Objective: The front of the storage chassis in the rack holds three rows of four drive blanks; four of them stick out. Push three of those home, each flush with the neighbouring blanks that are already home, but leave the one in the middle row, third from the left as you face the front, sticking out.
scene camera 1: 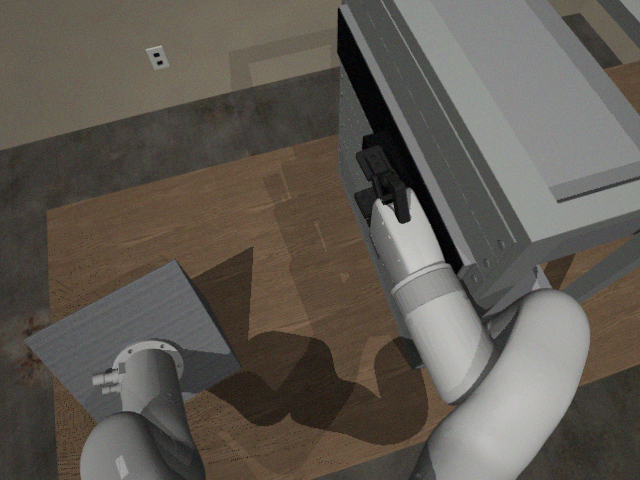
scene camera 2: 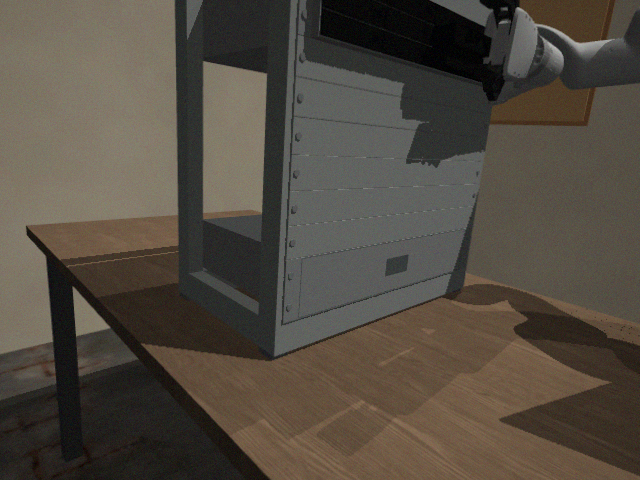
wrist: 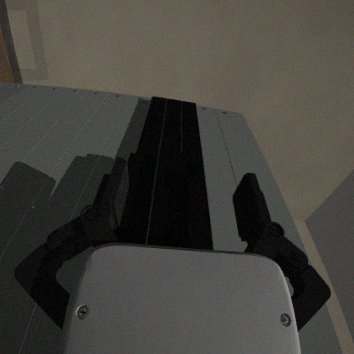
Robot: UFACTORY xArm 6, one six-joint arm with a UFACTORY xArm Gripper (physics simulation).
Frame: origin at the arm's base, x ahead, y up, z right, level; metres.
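Seen in the pictures: gripper, fingertip midpoint: (scene camera 1: 365, 171) (scene camera 2: 483, 32) (wrist: 184, 177); arm's base at its link origin: (scene camera 1: 148, 367).
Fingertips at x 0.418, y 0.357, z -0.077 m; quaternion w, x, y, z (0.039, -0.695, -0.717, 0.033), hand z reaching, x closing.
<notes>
Offsets run from my fingertips to a thing's top centre. "spot": to the spot under its first point. Level surfaces: height alone.
The storage chassis @[spot: dz -0.182, dx +0.044, dy +0.008 m] (scene camera 1: 356, 62) (scene camera 2: 372, 20) (wrist: 167, 125) is a black band across the rack front. Its drive blanks are very dark. A dark block of blanks @[dz +0.001, dx +0.074, dy +0.005 m] (scene camera 1: 373, 139) (wrist: 172, 200) stands out from the front beside the fingers. Which blanks stick out, and how far, cannot be told; the gripper and arm hide much of the right part in both scene views. My gripper (scene camera 1: 368, 178) (scene camera 2: 493, 49) (wrist: 184, 177) is open and empty, close in front of the right part of the chassis. Its fingers are spread one above the other, across the chassis height; contact cannot be told.
The grey rack (scene camera 1: 547, 227) (scene camera 2: 273, 206) stands on a wooden table @[dy -0.462 m] (scene camera 1: 206, 222) (scene camera 2: 361, 382). Grey panels (scene camera 2: 351, 170) lie below the chassis. The arm (scene camera 1: 449, 330) (scene camera 2: 547, 49) runs close along the rack's right front. Its base stands on a grey block (scene camera 1: 129, 304).
</notes>
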